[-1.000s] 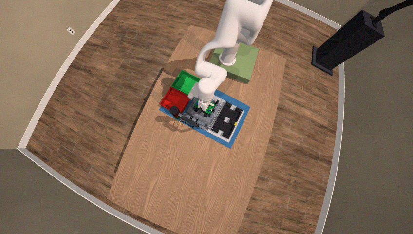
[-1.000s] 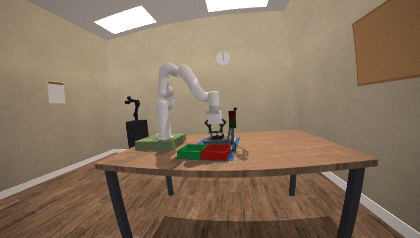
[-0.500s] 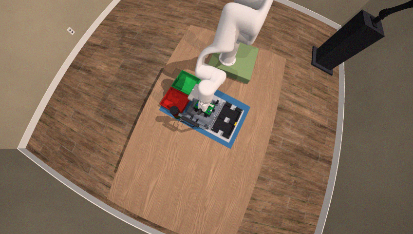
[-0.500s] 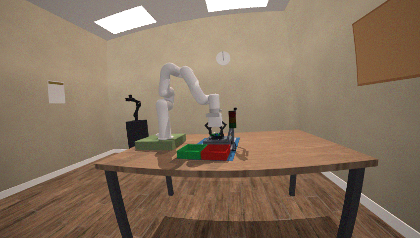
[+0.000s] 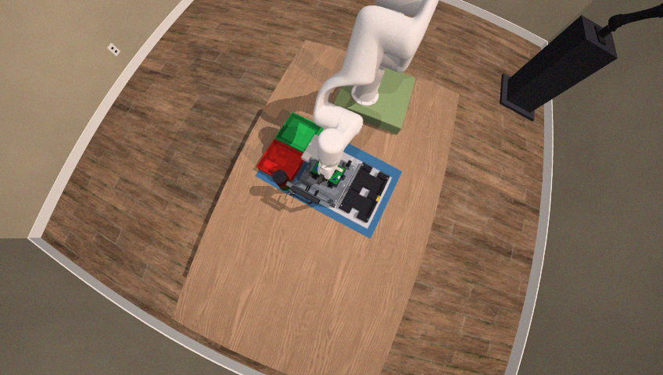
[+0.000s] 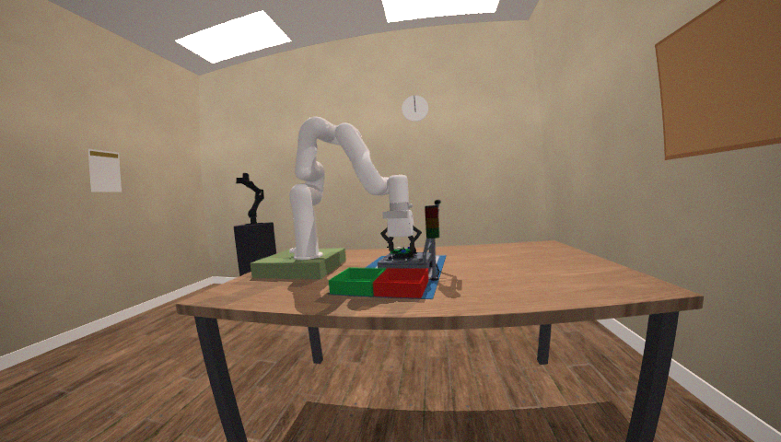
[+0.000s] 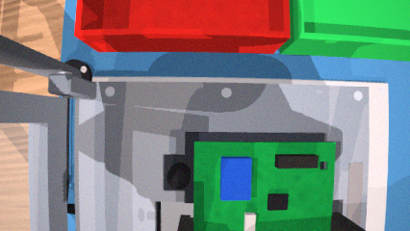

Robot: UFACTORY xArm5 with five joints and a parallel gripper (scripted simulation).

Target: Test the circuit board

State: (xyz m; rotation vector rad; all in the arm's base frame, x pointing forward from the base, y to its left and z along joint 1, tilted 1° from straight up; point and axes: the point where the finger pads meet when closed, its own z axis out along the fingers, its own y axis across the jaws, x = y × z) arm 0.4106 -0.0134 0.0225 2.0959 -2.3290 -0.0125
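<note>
My gripper is now right at the green circuit board. Round my hand: clear lid 120 mm ahead, 90 mm above, 10 mm to the right; then red bin 200 mm to the right, 80 mm below, 30 mm ahead; then green bin 190 mm to the right, 120 mm behind, 80 mm below.
</note>
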